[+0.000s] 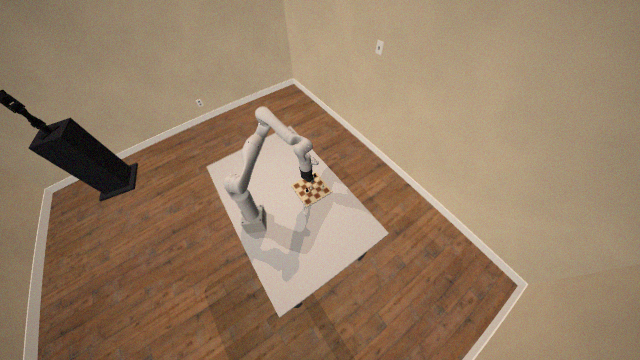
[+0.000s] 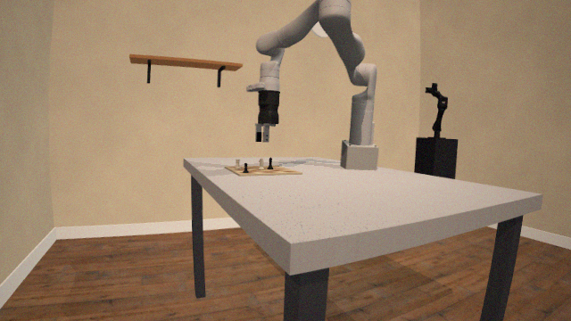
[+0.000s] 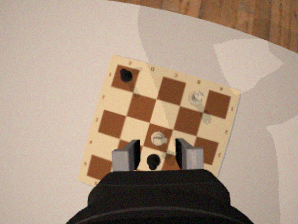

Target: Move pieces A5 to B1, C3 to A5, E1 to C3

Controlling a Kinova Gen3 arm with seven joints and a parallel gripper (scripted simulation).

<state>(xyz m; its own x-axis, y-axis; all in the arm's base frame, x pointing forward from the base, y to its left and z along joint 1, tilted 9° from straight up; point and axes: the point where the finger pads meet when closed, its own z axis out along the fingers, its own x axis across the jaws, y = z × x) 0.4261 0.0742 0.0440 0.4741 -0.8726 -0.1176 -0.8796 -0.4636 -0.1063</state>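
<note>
My hand is 12 cm above the chessboard.
</note>
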